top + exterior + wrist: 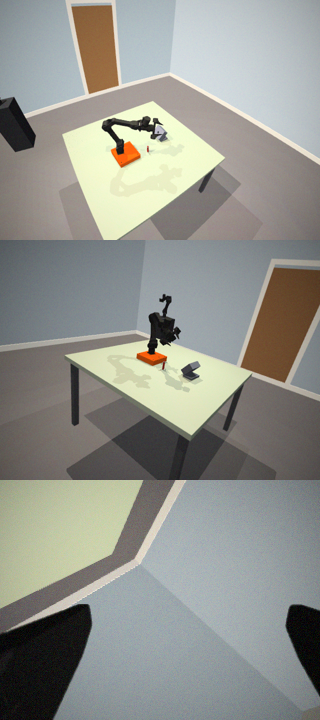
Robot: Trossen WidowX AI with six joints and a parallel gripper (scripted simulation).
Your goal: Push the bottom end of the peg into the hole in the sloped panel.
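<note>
Now: gripper tip 13 cm past the red square peg, 5 cm to the right of it and 24 cm above it. From my gripper tip the other things lie so: grey sloped panel (7 cm ahead, 18 cm to the left, 22 cm below).
</note>
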